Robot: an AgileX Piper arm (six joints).
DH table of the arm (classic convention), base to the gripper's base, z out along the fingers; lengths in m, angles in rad. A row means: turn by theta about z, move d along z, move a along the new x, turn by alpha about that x. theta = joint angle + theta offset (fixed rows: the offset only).
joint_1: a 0, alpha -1.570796, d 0.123, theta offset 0
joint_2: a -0.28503, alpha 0, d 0, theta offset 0.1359
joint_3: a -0.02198, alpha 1.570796, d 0, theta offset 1.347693
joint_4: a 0, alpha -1.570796, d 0.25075, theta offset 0
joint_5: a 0, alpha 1.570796, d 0, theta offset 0
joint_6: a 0, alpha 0, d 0.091, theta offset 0
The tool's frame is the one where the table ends.
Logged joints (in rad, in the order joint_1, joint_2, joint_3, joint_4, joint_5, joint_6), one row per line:
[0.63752, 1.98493, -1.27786, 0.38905, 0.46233, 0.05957]
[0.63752, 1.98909, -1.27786, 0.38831, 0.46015, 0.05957]
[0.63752, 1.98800, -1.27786, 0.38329, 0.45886, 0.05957]
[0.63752, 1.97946, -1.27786, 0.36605, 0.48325, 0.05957]
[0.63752, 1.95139, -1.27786, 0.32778, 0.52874, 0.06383]
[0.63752, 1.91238, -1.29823, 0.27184, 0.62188, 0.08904]
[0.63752, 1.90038, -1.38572, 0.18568, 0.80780, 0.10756]
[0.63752, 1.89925, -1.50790, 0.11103, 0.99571, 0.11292]
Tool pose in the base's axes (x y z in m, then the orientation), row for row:
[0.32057, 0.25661, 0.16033, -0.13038, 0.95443, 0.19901, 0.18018]
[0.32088, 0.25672, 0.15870, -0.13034, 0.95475, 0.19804, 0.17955]
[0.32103, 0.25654, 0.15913, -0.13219, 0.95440, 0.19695, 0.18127]
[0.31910, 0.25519, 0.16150, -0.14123, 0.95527, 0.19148, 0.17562]
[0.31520, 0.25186, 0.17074, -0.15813, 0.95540, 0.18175, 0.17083]
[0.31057, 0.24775, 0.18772, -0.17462, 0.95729, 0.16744, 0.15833]
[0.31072, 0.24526, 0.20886, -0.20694, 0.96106, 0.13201, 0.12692]
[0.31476, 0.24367, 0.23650, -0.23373, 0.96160, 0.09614, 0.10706]
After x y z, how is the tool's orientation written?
As a quaternion, x y z w.
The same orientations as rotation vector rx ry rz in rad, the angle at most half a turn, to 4 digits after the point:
[-0.3684, 2.6967, 0.5623]
[-0.3684, 2.6986, 0.5598]
[-0.3733, 2.6951, 0.5562]
[-0.4000, 2.7059, 0.5424]
[-0.4491, 2.7133, 0.5162]
[-0.4994, 2.7375, 0.4788]
[-0.6023, 2.7973, 0.3842]
[-0.6881, 2.8309, 0.2830]

